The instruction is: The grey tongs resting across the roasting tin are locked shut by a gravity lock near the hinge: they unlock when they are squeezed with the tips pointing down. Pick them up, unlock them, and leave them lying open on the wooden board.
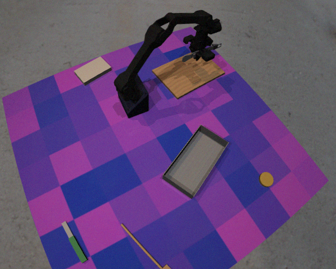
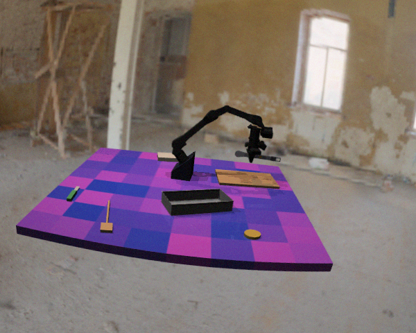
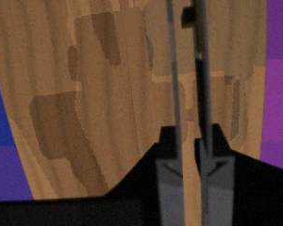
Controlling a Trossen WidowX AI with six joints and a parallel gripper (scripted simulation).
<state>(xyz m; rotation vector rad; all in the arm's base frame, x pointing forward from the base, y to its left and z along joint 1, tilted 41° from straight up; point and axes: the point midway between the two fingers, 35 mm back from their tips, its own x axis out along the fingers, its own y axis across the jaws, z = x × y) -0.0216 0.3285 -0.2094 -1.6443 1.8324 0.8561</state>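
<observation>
Right now the wooden board is 110 mm below my gripper tip and 20 mm behind it. From my gripper tip the other things lie so: roasting tin 430 mm ahead, 320 mm to the right, 90 mm below; cream block 470 mm to the right, 320 mm behind, 110 mm below.
</observation>
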